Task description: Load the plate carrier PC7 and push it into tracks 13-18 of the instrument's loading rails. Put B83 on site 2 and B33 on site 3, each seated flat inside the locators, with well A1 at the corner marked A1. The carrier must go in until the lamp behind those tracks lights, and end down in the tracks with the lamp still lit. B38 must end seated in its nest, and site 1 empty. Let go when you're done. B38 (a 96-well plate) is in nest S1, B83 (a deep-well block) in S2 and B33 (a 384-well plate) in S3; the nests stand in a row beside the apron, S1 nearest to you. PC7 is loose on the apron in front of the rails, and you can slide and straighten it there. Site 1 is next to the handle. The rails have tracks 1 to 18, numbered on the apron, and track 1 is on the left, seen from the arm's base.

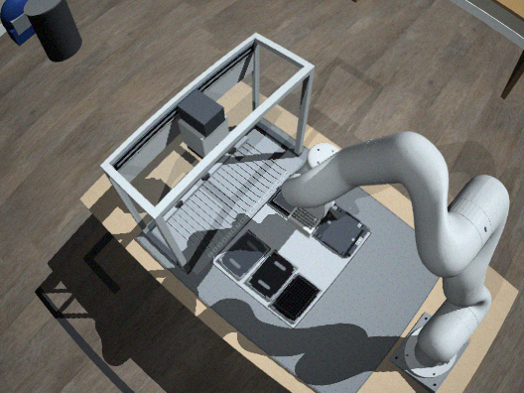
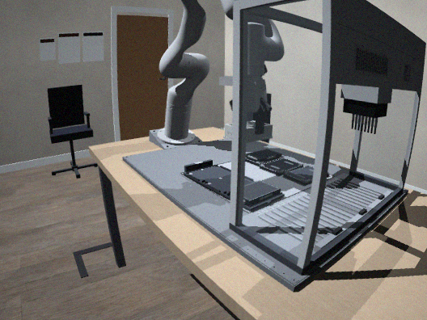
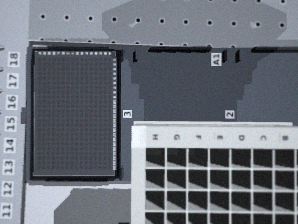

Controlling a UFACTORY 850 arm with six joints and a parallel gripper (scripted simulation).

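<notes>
Right now the plate carrier PC7 is 160 mm below my hand and 70 mm to the right of it. The rest, counted from my hand: nest S2 (190 mm to the left, 170 mm below, 20 mm behind); then black plate B38 (190 mm to the left, 150 mm below, 130 mm behind); then nest S3 (200 mm to the left, 170 mm below, 90 mm ahead).
</notes>
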